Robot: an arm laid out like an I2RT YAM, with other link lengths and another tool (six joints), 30 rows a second.
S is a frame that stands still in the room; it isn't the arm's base.
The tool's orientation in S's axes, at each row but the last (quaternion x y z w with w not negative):
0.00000, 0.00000, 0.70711, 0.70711
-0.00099, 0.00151, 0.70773, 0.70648
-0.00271, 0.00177, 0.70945, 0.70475
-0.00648, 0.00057, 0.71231, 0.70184
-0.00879, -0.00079, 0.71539, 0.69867
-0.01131, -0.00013, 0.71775, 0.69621
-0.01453, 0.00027, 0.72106, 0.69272
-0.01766, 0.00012, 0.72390, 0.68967
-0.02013, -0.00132, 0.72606, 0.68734
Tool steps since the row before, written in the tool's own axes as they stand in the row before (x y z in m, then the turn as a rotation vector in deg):
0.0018, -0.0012, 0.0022, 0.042, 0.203, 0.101
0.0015, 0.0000, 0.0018, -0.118, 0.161, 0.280
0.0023, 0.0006, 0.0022, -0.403, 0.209, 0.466
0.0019, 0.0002, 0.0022, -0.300, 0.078, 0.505
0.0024, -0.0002, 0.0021, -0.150, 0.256, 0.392
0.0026, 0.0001, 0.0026, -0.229, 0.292, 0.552
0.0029, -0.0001, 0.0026, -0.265, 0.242, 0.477
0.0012, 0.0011, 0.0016, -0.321, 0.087, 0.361
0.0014, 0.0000, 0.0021, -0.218, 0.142, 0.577
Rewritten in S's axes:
0.0012, 0.0018, 0.0022, -0.203, 0.042, 0.101
0.0000, 0.0015, 0.0018, -0.161, -0.117, 0.281
-0.0006, 0.0023, 0.0022, -0.207, -0.401, 0.468
-0.0002, 0.0019, 0.0022, -0.078, -0.296, 0.507
0.0001, 0.0024, 0.0021, -0.258, -0.152, 0.390
-0.0002, 0.0026, 0.0026, -0.294, -0.229, 0.551
-0.0001, 0.0030, 0.0025, -0.241, -0.265, 0.478
-0.0012, 0.0012, 0.0015, -0.081, -0.316, 0.367
-0.0001, 0.0015, 0.0021, -0.148, -0.211, 0.578

